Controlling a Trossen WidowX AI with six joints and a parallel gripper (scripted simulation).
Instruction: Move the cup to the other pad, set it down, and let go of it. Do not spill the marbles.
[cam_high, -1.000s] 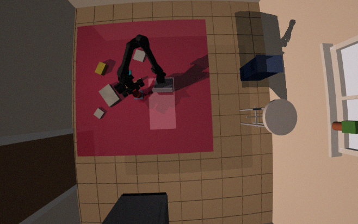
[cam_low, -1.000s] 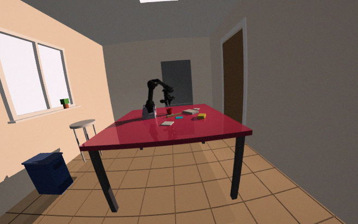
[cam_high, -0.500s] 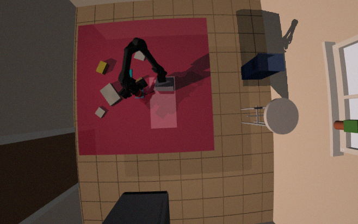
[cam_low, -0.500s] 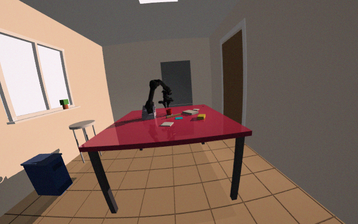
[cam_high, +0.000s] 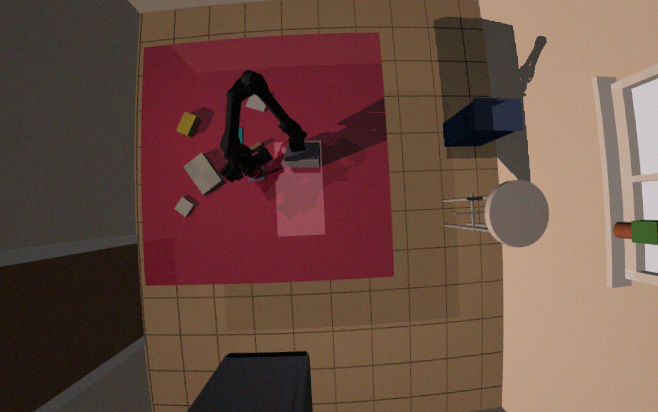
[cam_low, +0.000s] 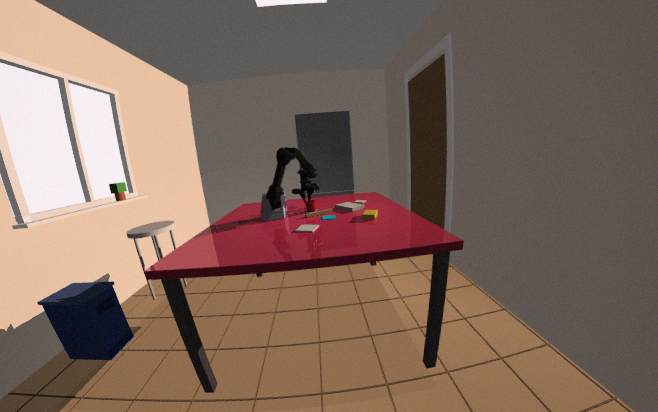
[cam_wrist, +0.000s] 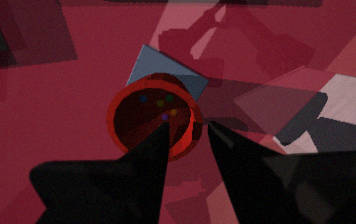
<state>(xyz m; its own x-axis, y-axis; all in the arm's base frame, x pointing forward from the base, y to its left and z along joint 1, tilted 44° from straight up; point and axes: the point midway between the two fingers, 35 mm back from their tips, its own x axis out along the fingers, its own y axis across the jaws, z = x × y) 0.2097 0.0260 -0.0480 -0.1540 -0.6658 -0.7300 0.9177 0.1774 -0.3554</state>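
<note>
The red cup lies 20 mm ahead of my gripper tip, 10 mm to the left of it and 40 mm below it. Also, from my gripper tip: wooden stick 70 mm ahead, 100 mm to the right, 70 mm below; then teal pad 110 mm ahead, 200 mm to the right, 80 mm below.
</note>
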